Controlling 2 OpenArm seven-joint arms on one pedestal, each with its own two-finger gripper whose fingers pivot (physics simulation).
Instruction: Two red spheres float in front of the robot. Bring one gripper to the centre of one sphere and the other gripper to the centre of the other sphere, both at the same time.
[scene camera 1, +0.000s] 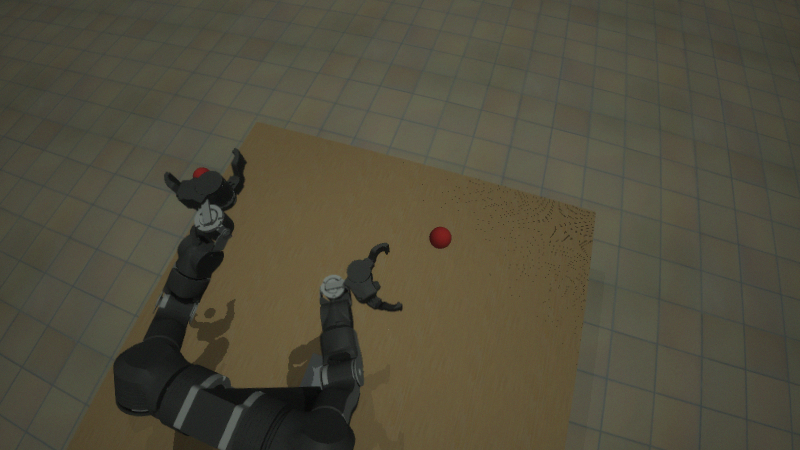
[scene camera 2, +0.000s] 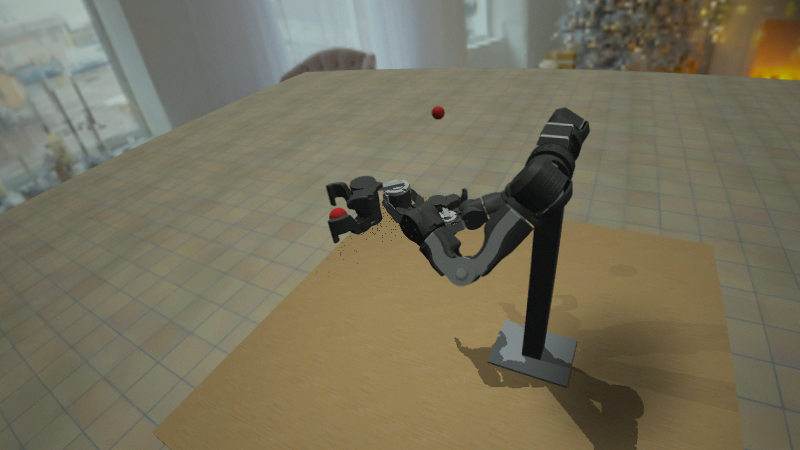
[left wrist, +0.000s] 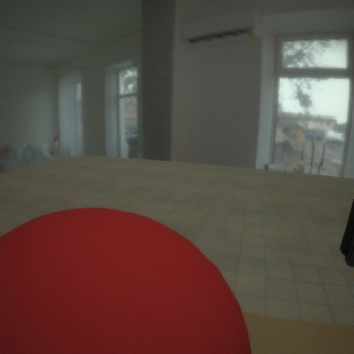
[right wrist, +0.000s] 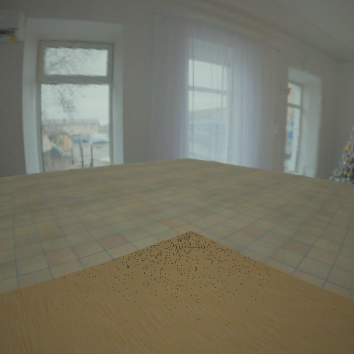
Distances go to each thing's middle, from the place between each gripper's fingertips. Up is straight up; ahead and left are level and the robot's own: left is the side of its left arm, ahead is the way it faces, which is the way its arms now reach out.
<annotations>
Now: the grey base plate (scene camera 2: 554, 366) 660 mm below my left hand, 410 mm behind it and 310 mm to the right of it.
My right gripper is now 360 mm past the grey base plate, 140 mm to the right of it and 440 mm above it.
</annotations>
